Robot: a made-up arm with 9 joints. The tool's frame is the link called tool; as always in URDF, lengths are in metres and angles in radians. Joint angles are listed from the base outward.
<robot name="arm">
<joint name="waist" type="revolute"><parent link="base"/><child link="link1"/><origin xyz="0 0 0.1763"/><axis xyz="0 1 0"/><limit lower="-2.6" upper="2.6"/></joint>
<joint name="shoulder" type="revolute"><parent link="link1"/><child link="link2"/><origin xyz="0.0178 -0.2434 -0.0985"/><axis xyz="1 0 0"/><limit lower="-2.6" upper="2.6"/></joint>
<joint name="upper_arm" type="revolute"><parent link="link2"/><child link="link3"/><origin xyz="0.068 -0.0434 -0.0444"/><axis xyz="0 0 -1"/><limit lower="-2.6" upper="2.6"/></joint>
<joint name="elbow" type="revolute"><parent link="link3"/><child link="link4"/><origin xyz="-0.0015 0.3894 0.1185"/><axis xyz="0 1 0"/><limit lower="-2.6" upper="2.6"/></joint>
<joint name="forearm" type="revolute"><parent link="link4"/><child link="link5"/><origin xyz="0.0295 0.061 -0.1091"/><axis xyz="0 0 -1"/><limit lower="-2.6" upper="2.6"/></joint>
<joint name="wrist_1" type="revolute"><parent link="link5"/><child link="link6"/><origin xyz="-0.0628 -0.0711 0.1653"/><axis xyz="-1 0 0"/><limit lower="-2.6" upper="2.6"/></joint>
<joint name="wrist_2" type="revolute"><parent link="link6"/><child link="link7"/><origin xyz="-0.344 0.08 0.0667"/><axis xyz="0 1 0"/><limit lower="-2.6" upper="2.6"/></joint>
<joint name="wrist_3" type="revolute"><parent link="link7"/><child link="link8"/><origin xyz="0.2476 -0.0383 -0.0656"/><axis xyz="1 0 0"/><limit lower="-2.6" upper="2.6"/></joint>
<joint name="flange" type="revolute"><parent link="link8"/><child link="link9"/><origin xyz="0.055 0.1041 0.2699"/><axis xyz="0 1 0"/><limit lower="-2.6" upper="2.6"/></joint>
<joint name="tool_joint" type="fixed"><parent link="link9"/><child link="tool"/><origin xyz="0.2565 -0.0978 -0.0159"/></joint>
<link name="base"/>
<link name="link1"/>
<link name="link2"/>
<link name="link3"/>
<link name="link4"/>
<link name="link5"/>
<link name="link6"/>
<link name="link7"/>
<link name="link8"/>
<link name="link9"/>
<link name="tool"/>
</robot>
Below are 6 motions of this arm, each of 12 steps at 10 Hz.
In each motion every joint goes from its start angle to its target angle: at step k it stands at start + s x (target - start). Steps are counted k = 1, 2, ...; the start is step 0. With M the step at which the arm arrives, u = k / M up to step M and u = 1 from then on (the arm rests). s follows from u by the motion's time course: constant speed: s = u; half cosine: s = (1 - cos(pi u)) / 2; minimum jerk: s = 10 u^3 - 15 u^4 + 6 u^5.
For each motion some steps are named. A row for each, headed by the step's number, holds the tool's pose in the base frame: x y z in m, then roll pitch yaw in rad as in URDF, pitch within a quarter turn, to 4 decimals.
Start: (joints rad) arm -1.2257 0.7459 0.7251 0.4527 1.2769 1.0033 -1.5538 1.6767 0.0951
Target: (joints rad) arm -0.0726 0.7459 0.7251 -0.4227 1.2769 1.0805 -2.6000 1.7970 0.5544
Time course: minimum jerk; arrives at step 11
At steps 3, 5, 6, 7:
3: 0.0393 -0.3061 1.3186 1.3078 -0.8678 -0.4650
5: 0.2668 -0.1736 1.3675 0.8253 -0.8498 -0.1253
6: 0.4222 -0.0700 1.3471 0.5286 -0.7513 0.0920
7: 0.5736 0.0390 1.2851 0.2961 -0.5969 0.2584

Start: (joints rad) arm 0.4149 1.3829 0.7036 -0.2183 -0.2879 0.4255 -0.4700 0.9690 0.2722
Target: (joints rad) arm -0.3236 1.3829 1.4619 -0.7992 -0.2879 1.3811 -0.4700 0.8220 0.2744
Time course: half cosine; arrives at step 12
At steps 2, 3, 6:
2: 0.4714 -0.6770 0.3229 1.4556 0.3442 -0.3974
3: 0.4893 -0.6635 0.3599 1.3418 0.3283 -0.4122
6: 0.5745 -0.5731 0.4909 0.8360 0.2878 -0.4899

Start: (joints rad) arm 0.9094 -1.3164 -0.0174 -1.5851 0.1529 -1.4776 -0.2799 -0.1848 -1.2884
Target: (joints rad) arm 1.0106 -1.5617 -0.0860 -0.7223 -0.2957 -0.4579 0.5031 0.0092 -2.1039
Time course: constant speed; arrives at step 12
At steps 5, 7, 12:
5: -0.1720 -0.0830 0.4239 1.0475 -1.1426 0.2017
7: -0.2189 0.0350 0.3724 0.5762 -1.0981 0.6947
12: -0.3305 0.1630 0.1578 0.0603 -0.7218 1.3547

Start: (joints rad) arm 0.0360 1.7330 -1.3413 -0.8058 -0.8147 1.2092 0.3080 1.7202 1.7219
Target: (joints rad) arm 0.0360 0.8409 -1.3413 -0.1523 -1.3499 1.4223 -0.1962 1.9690 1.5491
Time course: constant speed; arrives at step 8
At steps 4, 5, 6, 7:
4: -0.1953 -0.3426 0.1502 -0.7702 0.2471 1.7813
5: -0.2096 -0.3343 0.1676 -0.8466 0.4503 1.7984
6: -0.2234 -0.3233 0.1804 -0.9165 0.6554 1.8257
7: -0.2361 -0.3117 0.1887 -0.9734 0.8613 1.8690

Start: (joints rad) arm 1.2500 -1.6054 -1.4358 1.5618 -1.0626 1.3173 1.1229 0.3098 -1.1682
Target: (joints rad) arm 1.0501 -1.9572 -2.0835 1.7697 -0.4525 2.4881 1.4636 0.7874 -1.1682
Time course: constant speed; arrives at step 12
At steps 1, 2, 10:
1: -0.3254 -0.4816 0.4208 1.1910 -0.6389 -2.3439
2: -0.3194 -0.4877 0.3972 1.0610 -0.6162 -2.2737
10: -0.4473 -0.3776 0.3987 0.1555 -0.6633 -2.0783

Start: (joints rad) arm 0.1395 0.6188 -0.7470 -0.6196 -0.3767 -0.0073 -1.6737 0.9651 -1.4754
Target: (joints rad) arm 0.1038 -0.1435 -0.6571 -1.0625 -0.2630 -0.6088 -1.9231 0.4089 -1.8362
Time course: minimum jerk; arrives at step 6
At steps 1, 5, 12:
1: -0.2496 -0.8463 -0.1154 -2.2244 0.7294 -0.9739
5: -0.2881 -0.6855 -0.3619 -2.0508 1.2957 -0.6263
12: -0.2891 -0.6820 -0.3698 -2.0327 1.3170 -0.6008

